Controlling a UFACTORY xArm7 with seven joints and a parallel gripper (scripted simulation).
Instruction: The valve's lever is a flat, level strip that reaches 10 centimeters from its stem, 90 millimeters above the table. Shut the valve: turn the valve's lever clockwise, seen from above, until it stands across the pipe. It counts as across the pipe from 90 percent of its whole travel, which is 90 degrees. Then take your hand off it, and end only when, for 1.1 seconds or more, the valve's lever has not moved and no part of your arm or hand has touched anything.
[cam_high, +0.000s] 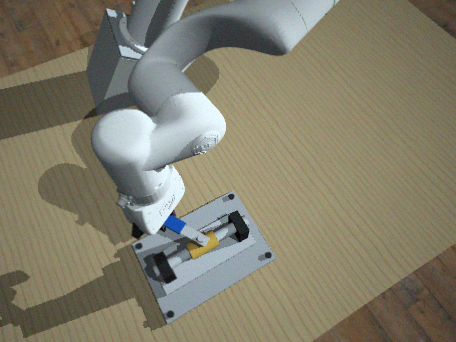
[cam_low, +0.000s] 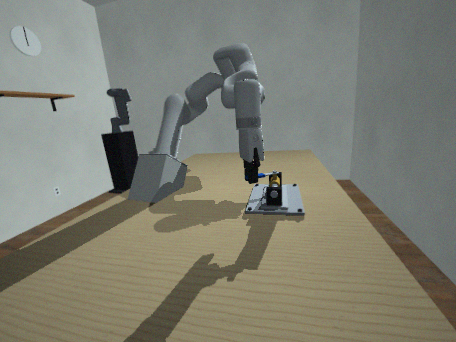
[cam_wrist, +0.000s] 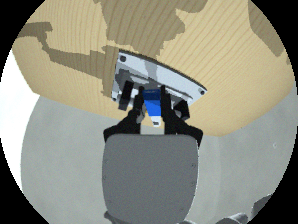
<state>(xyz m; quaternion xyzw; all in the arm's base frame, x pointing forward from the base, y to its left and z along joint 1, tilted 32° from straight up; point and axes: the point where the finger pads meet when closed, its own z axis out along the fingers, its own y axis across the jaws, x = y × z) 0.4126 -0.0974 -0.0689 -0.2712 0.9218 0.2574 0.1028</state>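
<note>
My hand is 4 cm short of the lever and 3 cm to the right of it.
</note>
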